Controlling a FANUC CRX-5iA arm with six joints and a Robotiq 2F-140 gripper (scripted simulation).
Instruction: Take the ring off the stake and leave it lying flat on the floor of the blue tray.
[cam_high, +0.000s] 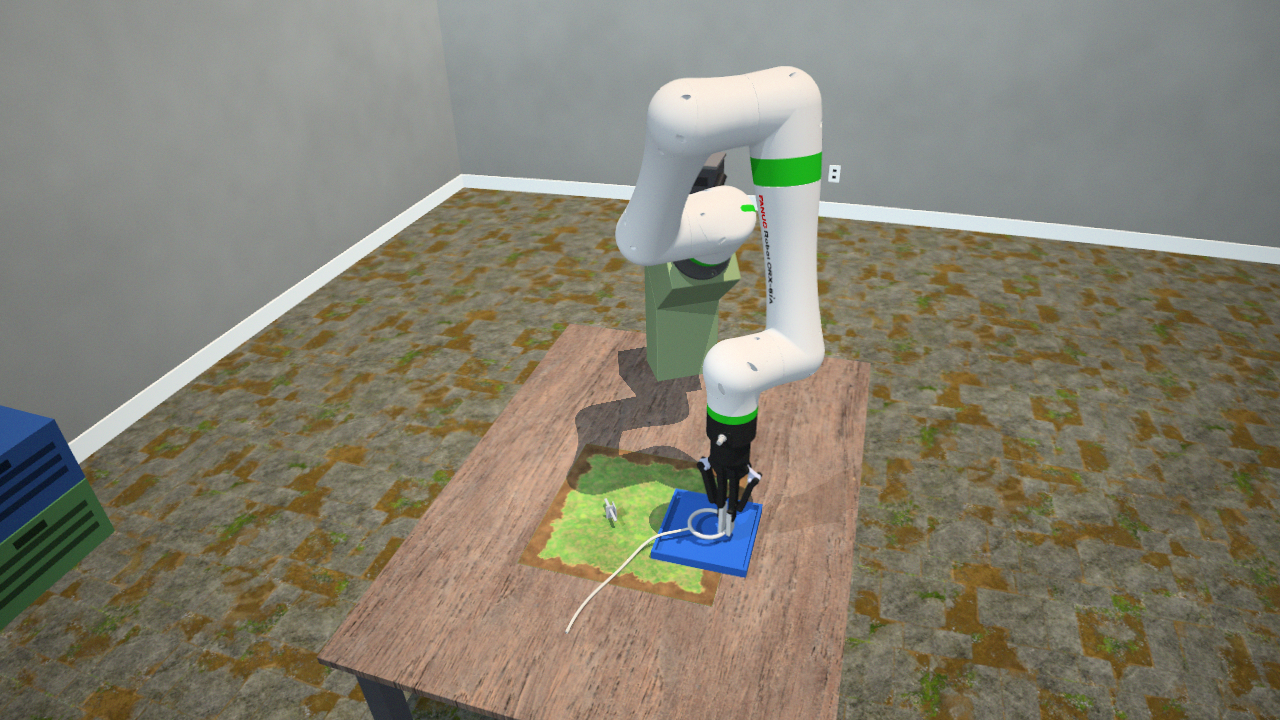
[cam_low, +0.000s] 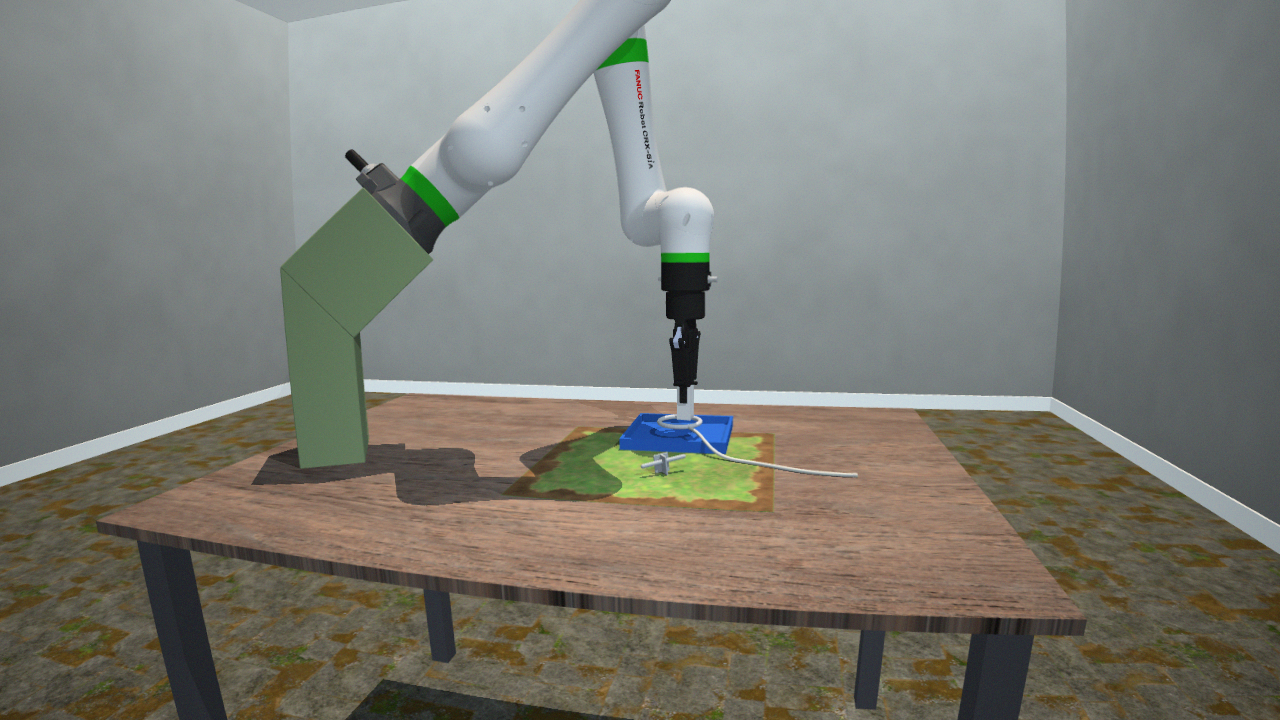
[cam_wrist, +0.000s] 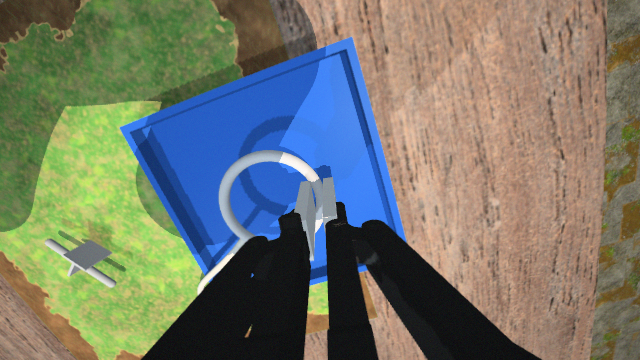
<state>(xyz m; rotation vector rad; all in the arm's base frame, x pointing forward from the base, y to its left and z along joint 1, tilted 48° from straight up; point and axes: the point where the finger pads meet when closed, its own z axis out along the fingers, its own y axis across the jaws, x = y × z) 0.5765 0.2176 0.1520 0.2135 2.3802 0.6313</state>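
My gripper is now 4 cm to the left of the blue tray and 5 cm above it. Round my hand: mat (1 cm ahead, 19 cm to the right, 7 cm below); then grey stake (4 cm ahead, 24 cm to the right, 5 cm below); then white ring (4 cm to the right, 3 cm below).
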